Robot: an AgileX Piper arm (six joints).
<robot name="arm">
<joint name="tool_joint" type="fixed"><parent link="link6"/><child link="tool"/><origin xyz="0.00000 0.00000 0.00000" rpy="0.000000 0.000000 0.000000"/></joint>
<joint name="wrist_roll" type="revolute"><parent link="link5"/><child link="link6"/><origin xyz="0.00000 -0.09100 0.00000" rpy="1.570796 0.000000 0.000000"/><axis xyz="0 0 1"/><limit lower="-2.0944" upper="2.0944"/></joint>
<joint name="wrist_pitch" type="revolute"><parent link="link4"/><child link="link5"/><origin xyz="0.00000 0.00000 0.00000" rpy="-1.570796 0.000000 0.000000"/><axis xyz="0 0 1"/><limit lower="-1.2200" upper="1.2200"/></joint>
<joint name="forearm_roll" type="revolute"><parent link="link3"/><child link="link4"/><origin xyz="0.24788 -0.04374 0.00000" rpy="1.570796 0.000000 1.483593"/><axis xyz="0 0 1"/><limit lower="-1.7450" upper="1.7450"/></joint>
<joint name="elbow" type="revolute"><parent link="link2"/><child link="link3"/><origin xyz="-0.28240 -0.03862 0.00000" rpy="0.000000 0.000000 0.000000"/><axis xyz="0 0 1"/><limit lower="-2.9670" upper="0.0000"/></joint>
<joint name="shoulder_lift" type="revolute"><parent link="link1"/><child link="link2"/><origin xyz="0.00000 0.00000 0.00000" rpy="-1.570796 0.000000 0.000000"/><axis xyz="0 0 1"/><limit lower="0.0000" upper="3.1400"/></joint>
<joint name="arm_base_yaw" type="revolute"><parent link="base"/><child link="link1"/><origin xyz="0.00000 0.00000 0.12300" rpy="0.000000 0.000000 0.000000"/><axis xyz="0 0 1"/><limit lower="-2.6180" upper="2.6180"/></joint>
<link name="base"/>
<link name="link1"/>
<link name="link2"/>
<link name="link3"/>
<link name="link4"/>
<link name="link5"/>
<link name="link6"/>
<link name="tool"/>
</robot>
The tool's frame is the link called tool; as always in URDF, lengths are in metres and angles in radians.
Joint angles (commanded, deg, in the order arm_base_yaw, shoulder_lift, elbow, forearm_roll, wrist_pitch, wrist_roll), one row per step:
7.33, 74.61, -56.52, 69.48, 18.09, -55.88
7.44, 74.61, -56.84, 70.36, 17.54, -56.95
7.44, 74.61, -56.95, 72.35, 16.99, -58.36
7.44, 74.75, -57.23, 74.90, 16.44, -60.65
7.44, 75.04, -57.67, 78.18, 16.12, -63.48
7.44, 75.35, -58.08, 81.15, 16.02, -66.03
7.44, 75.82, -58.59, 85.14, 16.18, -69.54
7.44, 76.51, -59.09, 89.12, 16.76, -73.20
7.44, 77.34, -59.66, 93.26, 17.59, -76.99
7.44, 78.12, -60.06, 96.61, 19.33, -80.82
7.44, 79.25, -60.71, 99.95, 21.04, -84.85
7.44, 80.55, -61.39, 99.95, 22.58, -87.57
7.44, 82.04, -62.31, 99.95, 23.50, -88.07
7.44, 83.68, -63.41, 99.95, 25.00, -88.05
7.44, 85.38, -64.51, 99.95, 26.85, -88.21
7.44, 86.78, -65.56, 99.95, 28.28, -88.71
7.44, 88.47, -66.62, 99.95, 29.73, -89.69
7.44, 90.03, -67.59, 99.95, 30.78, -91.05
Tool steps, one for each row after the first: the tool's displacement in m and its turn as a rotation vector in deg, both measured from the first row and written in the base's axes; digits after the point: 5 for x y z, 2 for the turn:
0.00072, 0.00002, 0.00246, -0.12, -0.84, -0.25
0.00140, -0.00038, 0.00417, 0.50, -1.44, -0.78
0.00283, -0.00067, 0.00634, 0.90, -2.33, -1.19
0.00488, -0.00054, 0.00886, 1.55, -3.24, -1.44
0.00680, -0.00021, 0.01091, 2.17, -3.97, -1.53
0.00938, 0.00059, 0.01310, 2.97, -4.85, -1.40
0.01258, 0.00198, 0.01412, 3.70, -5.56, -0.90
0.01632, 0.00370, 0.01498, 4.52, -6.32, -0.24
0.01907, 0.00655, 0.01512, 4.83, -7.21, 1.44
0.02351, 0.00940, 0.01501, 4.97, -8.29, 3.03
0.02827, 0.01228, 0.01228, 3.06, -9.06, 5.12
0.03440, 0.01442, 0.00947, 2.89, -8.84, 6.09
0.04082, 0.01741, 0.00689, 3.38, -8.48, 7.47
0.04712, 0.02086, 0.00389, 3.85, -8.20, 9.22
0.05246, 0.02356, 0.00205, 3.91, -8.28, 10.66
0.05883, 0.02639, -0.00166, 3.59, -8.34, 12.23
0.06486, 0.02861, -0.00546, 2.83, -8.59, 13.52

